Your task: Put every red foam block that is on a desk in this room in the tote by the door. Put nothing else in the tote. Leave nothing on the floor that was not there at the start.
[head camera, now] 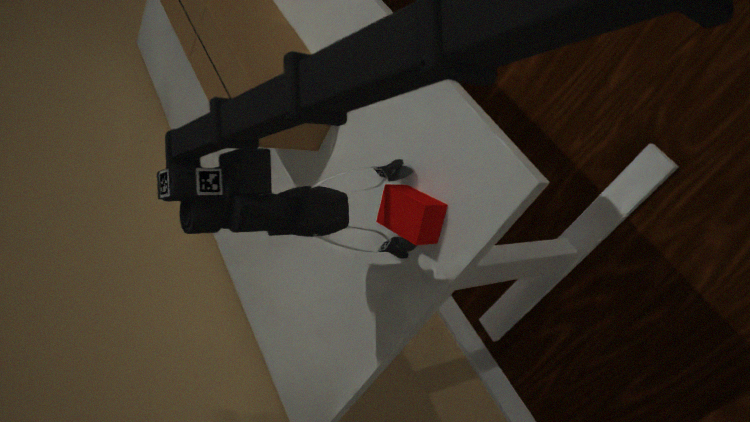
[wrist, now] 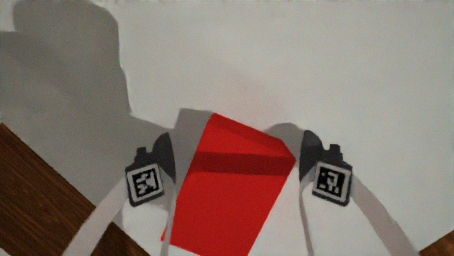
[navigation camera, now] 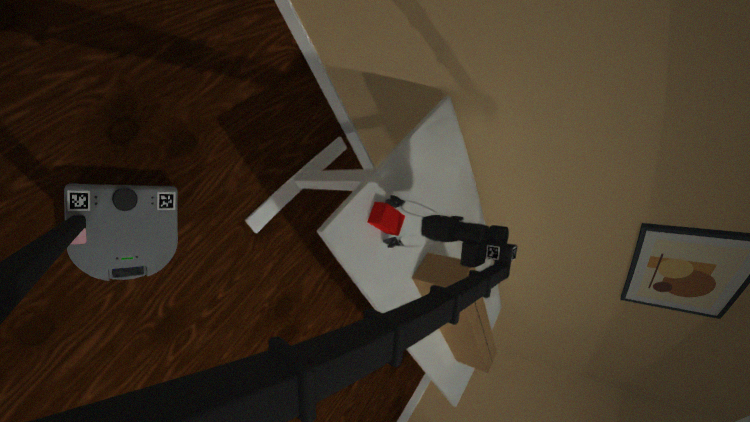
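A red foam block rests on the white desk, near one end of it. It lies turned at an angle between the fingertips. My gripper is open, with one fingertip on each side of the block. In the wrist view the right fingertip is very close to a corner of the block; I cannot tell whether either fingertip touches it. The tote and the door do not show in these views.
A cardboard box stands on the desk beside the gripper, partly under the arm. The wall runs along the desk's far side. The desk's white foot stands on the wooden floor. My base is apart from the desk.
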